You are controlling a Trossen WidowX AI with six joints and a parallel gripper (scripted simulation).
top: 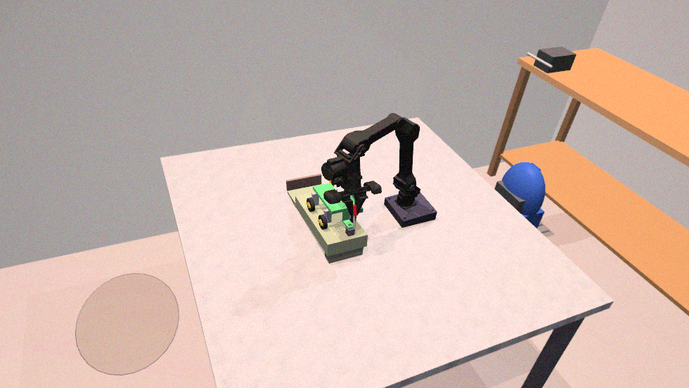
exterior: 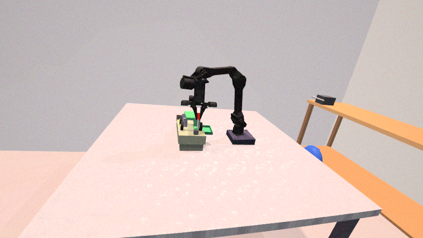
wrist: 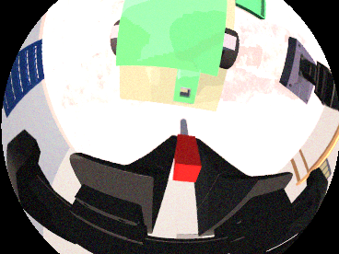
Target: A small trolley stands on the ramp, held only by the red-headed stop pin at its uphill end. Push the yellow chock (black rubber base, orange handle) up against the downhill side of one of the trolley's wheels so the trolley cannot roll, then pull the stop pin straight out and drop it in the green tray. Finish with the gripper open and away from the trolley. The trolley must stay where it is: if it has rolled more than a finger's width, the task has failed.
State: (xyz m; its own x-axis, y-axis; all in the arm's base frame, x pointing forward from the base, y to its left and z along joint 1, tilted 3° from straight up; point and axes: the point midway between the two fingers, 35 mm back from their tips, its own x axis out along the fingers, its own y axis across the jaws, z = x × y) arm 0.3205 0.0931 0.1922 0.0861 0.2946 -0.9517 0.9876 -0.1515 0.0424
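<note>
My gripper tip is now 230 mm to the left of the green tray, 190 mm above it and 150 mm past it. From my gripper tip the other things lie so: red-headed stop pin (right at my gripper tip); then trolley (140 mm to the right, 70 mm below); then pale ramp block (140 mm to the right, 130 mm below).
</note>
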